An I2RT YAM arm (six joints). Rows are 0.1 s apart.
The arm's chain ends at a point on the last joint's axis. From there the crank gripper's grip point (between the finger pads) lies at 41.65 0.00 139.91 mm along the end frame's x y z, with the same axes.
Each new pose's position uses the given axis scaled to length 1; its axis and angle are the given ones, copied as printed.
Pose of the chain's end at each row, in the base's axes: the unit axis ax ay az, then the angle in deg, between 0 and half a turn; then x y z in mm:
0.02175 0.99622 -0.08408 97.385 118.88 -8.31 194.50
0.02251 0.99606 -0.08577 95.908 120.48 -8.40 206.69
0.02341 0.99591 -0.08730 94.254 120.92 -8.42 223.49
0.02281 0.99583 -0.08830 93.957 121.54 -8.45 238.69
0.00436 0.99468 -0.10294 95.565 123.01 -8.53 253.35
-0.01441 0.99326 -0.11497 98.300 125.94 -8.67 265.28
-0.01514 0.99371 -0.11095 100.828 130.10 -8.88 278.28
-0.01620 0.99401 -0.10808 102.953 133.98 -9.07 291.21
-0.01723 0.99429 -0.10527 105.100 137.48 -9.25 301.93
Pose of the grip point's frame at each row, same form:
0.02175 0.99622 -0.08408 97.385 251.49 -27.01 136.40
0.02251 0.99606 -0.08577 95.908 254.54 -27.24 152.07
0.02341 0.99591 -0.08730 94.254 256.50 -27.34 172.80
0.02281 0.99583 -0.08830 93.957 257.38 -27.44 188.73
0.00436 0.99468 -0.10294 95.565 257.41 -28.92 200.15
-0.01441 0.99326 -0.11497 98.300 257.71 -30.38 206.34
-0.01514 0.99371 -0.11095 100.828 259.12 -30.41 213.47
-0.01620 0.99401 -0.10808 102.953 260.49 -30.47 221.59
-0.01723 0.99429 -0.10527 105.100 261.27 -30.51 227.55

